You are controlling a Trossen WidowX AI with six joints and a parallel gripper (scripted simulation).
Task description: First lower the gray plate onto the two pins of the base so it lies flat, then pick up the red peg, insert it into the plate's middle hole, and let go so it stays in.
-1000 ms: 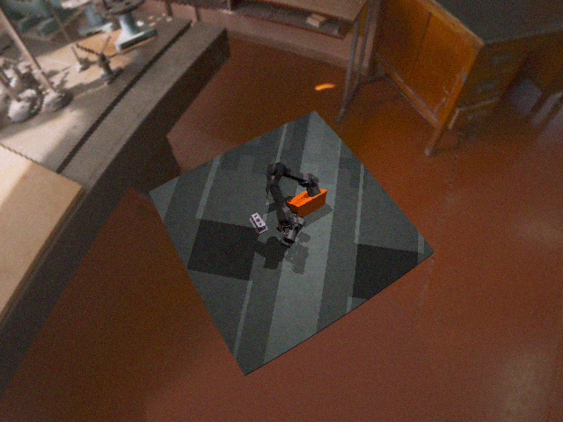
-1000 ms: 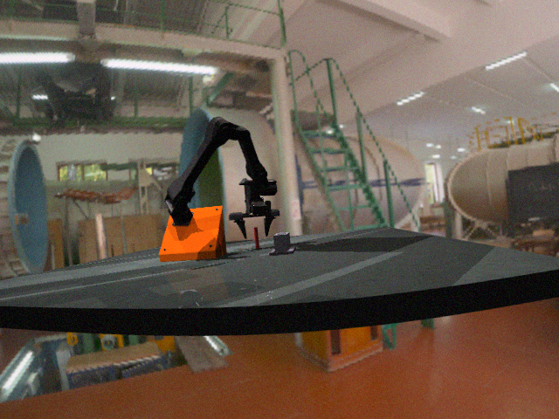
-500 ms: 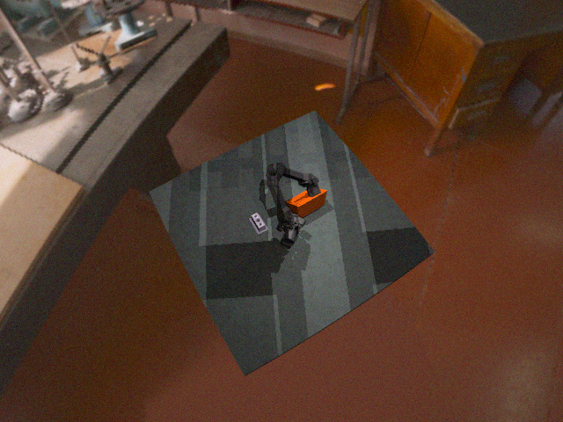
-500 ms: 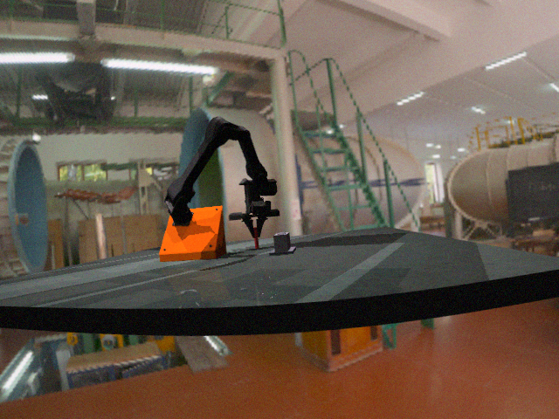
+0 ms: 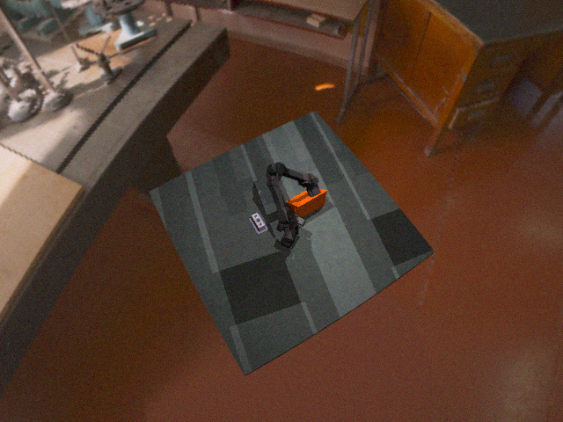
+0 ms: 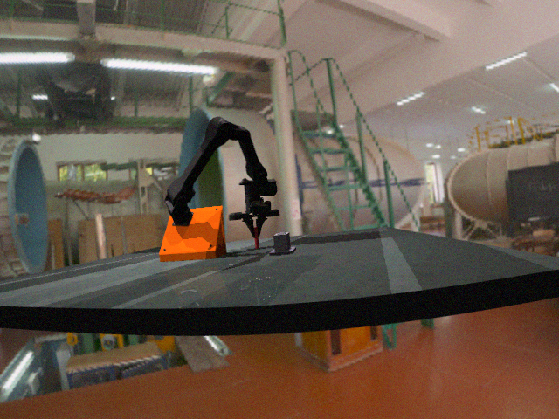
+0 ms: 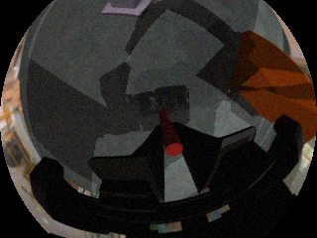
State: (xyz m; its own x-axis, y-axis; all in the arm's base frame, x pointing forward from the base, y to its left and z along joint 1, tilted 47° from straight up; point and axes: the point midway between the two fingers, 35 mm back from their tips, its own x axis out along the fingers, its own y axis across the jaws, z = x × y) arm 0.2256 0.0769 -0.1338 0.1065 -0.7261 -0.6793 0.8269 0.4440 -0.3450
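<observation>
Now: the gray plate 130 mm ahead of my gripper tip, 180 mm to the right of it and 10 mm above it. Round my gripper tip: base (130 mm ahead, 180 mm to the right, 30 mm below); red peg (right at my gripper tip).
</observation>
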